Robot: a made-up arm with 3 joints. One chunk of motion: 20 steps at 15 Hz.
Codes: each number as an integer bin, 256 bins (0 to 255) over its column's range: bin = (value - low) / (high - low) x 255, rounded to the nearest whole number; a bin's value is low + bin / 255 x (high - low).
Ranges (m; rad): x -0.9..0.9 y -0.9..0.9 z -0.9..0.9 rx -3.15..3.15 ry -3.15..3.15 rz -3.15..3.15
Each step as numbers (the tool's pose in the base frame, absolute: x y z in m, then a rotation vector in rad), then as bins.
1 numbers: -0.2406 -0.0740 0.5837 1.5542 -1.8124 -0.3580
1 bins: 93 117 210 190 54 113
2 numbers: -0.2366 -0.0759 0.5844 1.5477 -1.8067 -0.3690
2 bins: 94 117 210 190 54 113
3 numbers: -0.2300 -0.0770 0.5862 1.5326 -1.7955 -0.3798
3 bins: 95 117 211 190 55 112
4 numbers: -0.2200 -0.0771 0.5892 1.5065 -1.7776 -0.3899
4 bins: 96 117 211 188 56 112
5 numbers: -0.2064 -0.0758 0.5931 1.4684 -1.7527 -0.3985
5 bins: 98 117 212 187 57 111
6 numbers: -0.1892 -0.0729 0.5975 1.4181 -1.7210 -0.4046
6 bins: 101 117 212 185 58 111
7 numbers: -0.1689 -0.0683 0.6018 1.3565 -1.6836 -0.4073
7 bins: 104 118 213 182 59 111
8 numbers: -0.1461 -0.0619 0.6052 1.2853 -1.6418 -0.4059
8 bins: 107 119 213 180 61 111
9 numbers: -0.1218 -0.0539 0.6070 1.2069 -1.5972 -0.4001
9 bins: 110 120 213 176 63 111
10 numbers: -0.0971 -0.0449 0.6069 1.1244 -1.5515 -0.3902
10 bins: 114 121 213 173 65 112
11 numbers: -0.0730 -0.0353 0.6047 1.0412 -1.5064 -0.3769
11 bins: 117 122 213 170 67 112
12 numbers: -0.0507 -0.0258 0.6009 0.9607 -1.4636 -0.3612
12 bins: 120 124 213 166 68 113
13 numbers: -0.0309 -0.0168 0.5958 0.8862 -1.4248 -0.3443
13 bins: 123 125 212 163 70 114
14 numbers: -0.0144 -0.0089 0.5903 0.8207 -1.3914 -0.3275
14 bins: 125 126 211 161 71 114
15 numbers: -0.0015 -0.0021 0.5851 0.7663 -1.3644 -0.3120
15 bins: 127 127 210 159 72 115
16 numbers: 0.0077 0.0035 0.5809 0.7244 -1.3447 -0.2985
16 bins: 129 128 210 157 73 115
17 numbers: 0.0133 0.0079 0.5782 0.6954 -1.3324 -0.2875
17 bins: 129 129 209 156 74 116
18 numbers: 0.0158 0.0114 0.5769 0.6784 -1.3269 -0.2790
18 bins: 130 129 209 155 74 116
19 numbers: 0.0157 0.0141 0.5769 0.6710 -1.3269 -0.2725
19 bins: 130 129 209 155 74 116
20 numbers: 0.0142 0.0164 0.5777 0.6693 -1.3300 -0.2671
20 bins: 130 130 209 155 74 117
